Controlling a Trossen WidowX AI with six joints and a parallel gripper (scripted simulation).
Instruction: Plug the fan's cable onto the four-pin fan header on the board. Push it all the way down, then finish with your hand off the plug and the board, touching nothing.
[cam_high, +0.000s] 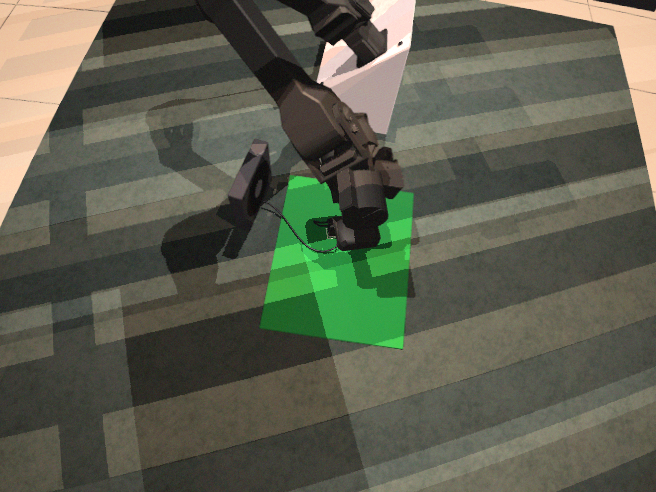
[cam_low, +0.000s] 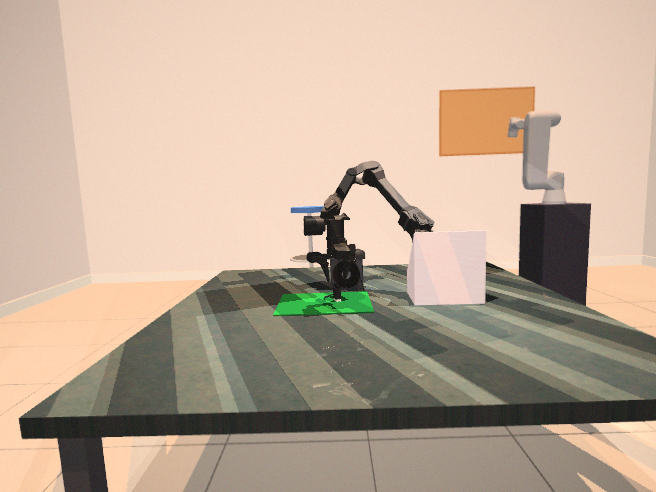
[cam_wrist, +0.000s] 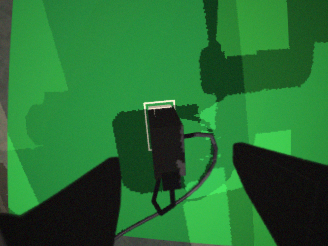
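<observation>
Now: gripper tip 40 mm above the dark fan plug and 10 mm to the left of it. Round my gripper tip: dark square fan: 160 mm to the right, 40 mm behind, 10 mm below; then four-pin header: 70 mm below, 10 mm to the right; then green board: 80 mm below, 40 mm ahead, 10 mm to the left.
</observation>
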